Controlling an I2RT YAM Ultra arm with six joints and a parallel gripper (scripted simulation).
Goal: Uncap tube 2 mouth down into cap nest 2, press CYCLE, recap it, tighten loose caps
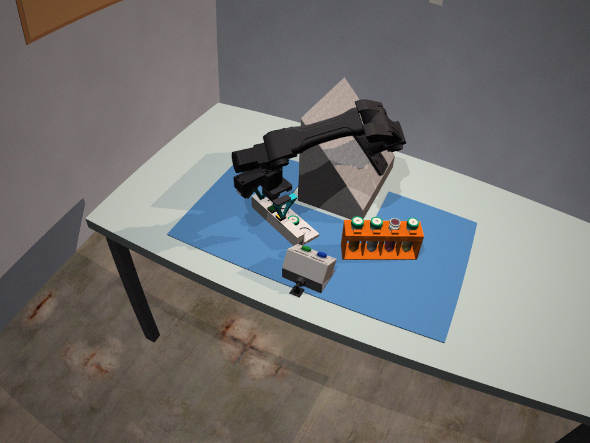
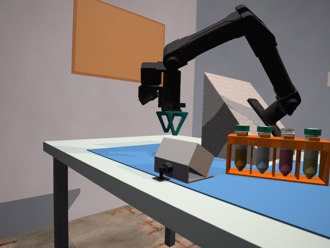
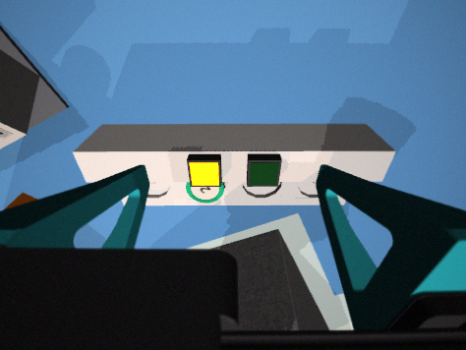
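Right now my hand is 4 cm past the cap 2, 5 cm to the right of it and 7 cm above it. From my hand the other things lie so: cap 3 (4 cm behind, 29 cm to the left, 3 cm above); then cap 4 (2 cm behind, 24 cm to the left, 3 cm above); then key desk (11 cm ahead, 17 cm to the left, 3 cm below).
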